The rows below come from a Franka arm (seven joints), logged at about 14 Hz.
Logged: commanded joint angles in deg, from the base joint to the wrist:
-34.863, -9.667, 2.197, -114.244, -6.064, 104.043, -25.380
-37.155, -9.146, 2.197, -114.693, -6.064, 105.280, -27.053
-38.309, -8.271, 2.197, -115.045, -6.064, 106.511, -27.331
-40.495, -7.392, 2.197, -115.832, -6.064, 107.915, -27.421
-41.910, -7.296, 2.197, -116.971, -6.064, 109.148, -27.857
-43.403, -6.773, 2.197, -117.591, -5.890, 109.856, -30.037
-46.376, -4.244, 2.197, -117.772, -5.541, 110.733, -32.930
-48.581, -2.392, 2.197, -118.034, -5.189, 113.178, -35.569
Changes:
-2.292, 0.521, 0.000, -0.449, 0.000, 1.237, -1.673
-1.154, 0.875, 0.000, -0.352, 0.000, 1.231, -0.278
-2.186, 0.879, 0.000, -0.787, 0.000, 1.404, -0.090
-1.415, 0.096, 0.000, -1.139, 0.000, 1.233, -0.436
-1.493, 0.523, 0.000, -0.620, 0.174, 0.708, -2.180
-2.973, 2.529, 0.000, -0.181, 0.349, 0.877, -2.893
-2.205, 1.852, 0.000, -0.262, 0.352, 2.445, -2.639

